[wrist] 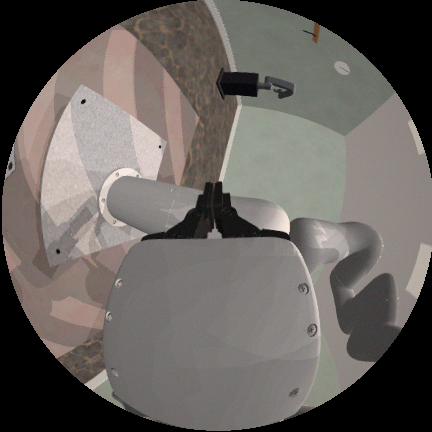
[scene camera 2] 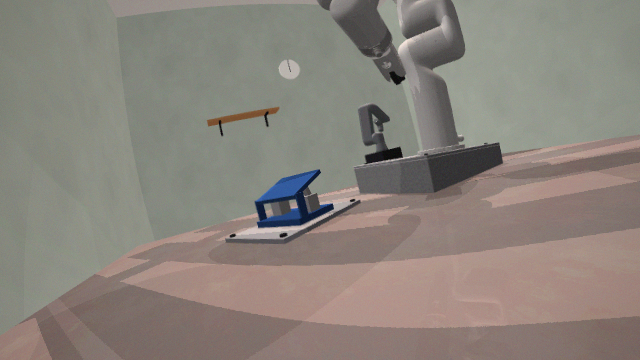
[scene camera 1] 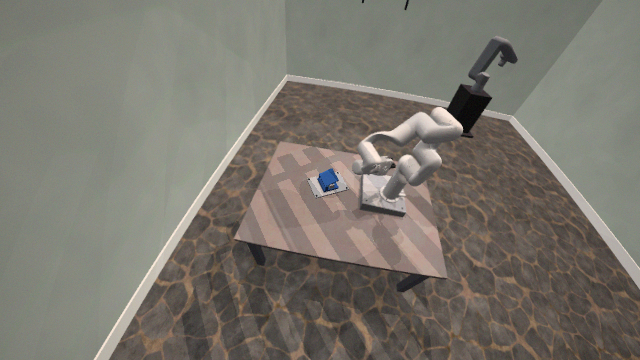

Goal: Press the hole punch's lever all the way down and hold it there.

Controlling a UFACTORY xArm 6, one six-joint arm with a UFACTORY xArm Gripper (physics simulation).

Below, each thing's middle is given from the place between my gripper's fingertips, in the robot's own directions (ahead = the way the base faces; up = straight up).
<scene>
Now: the blue lever [scene camera 2: 285, 189] 36 cm ahead of my hand, 4 cm to the right of it and 20 cm below it. The rest, counted from my hand: white plate [scene camera 2: 268, 235]: 36 cm ahead, 4 cm to the right, 27 cm below.
</scene>
